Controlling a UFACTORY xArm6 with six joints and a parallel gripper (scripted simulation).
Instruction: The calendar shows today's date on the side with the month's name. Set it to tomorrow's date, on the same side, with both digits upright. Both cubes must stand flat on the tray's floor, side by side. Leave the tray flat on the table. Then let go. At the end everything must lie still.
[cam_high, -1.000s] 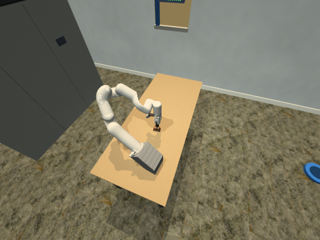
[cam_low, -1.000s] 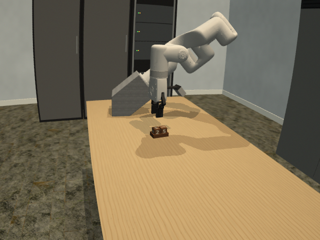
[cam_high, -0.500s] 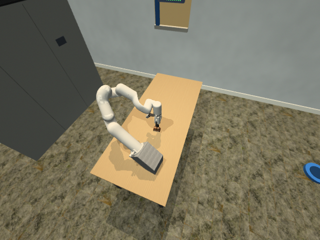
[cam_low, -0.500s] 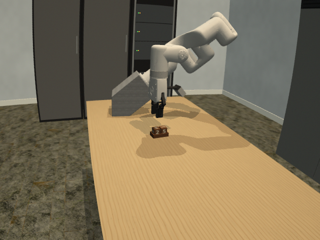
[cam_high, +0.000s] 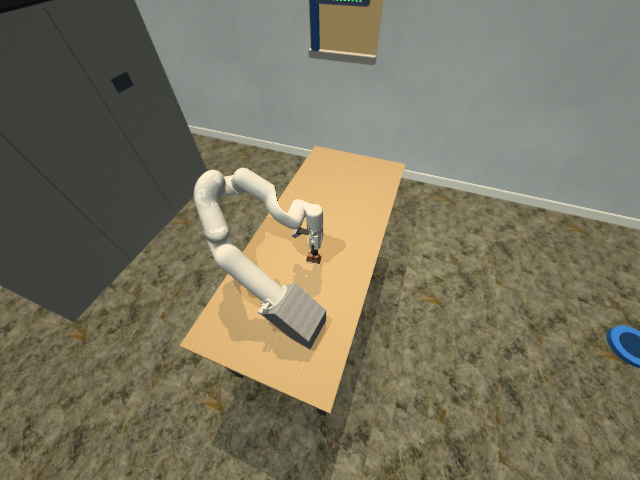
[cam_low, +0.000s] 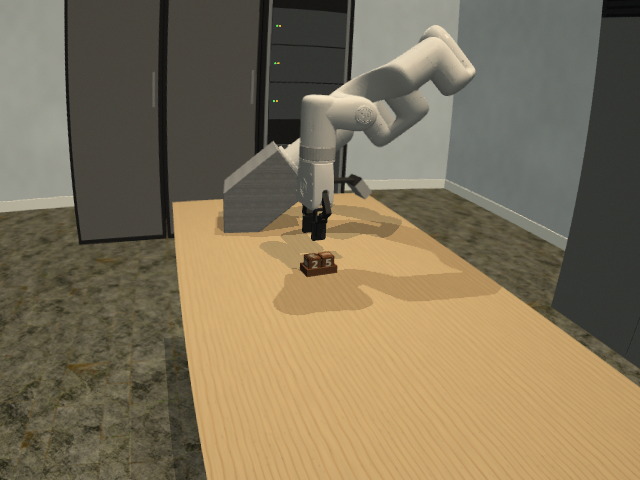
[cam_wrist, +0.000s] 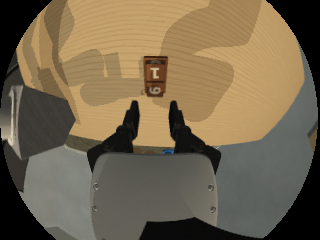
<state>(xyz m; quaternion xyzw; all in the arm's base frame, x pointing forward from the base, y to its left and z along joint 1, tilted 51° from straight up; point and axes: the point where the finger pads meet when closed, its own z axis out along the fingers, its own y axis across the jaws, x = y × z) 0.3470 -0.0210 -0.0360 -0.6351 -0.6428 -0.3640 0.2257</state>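
The brown calendar tray is 10 cm below my hand and 2 cm to the left of it.
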